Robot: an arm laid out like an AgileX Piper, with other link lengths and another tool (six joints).
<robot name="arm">
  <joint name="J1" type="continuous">
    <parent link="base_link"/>
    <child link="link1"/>
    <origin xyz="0 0 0.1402" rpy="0 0 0"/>
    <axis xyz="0 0 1"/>
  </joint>
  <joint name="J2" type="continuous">
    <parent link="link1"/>
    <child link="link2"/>
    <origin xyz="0 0 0" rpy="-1.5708 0 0"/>
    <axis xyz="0 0 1"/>
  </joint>
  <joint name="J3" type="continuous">
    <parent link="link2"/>
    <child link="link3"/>
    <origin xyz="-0.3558 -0.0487 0" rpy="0 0 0"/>
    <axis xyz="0 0 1"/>
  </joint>
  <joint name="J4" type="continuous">
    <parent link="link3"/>
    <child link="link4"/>
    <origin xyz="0.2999 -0.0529 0" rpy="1.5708 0 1.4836"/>
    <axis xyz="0 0 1"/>
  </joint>
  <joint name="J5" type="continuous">
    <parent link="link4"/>
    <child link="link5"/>
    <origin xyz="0 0 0" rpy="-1.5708 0 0"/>
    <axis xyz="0 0 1"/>
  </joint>
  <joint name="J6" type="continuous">
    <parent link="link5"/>
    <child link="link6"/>
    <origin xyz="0 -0.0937 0" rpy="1.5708 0 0"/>
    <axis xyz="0 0 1"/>
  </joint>
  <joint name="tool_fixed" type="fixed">
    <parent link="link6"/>
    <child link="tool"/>
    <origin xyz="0.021 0.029 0.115" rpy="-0.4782 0 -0.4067"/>
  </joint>
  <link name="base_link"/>
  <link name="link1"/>
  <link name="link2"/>
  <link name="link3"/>
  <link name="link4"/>
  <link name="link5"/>
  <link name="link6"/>
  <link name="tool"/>
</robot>
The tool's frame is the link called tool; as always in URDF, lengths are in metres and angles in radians. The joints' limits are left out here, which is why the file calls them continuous.
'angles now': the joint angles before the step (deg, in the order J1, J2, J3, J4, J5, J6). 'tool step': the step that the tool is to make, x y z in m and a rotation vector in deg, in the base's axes. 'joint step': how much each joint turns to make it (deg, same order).
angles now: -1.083, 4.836, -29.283, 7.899, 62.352, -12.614
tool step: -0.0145, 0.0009, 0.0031, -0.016, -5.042, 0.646
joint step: 0.641, -5.811, 0.001, -0.020, 0.757, 0.144
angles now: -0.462, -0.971, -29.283, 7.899, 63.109, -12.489
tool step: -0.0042, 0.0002, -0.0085, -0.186, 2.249, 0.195
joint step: -0.013, -0.136, 0.367, -0.043, 2.036, -0.010
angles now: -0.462, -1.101, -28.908, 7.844, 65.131, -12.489
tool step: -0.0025, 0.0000, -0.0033, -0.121, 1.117, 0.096
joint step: 0.004, 0.003, 0.004, -0.055, 1.119, 0.002
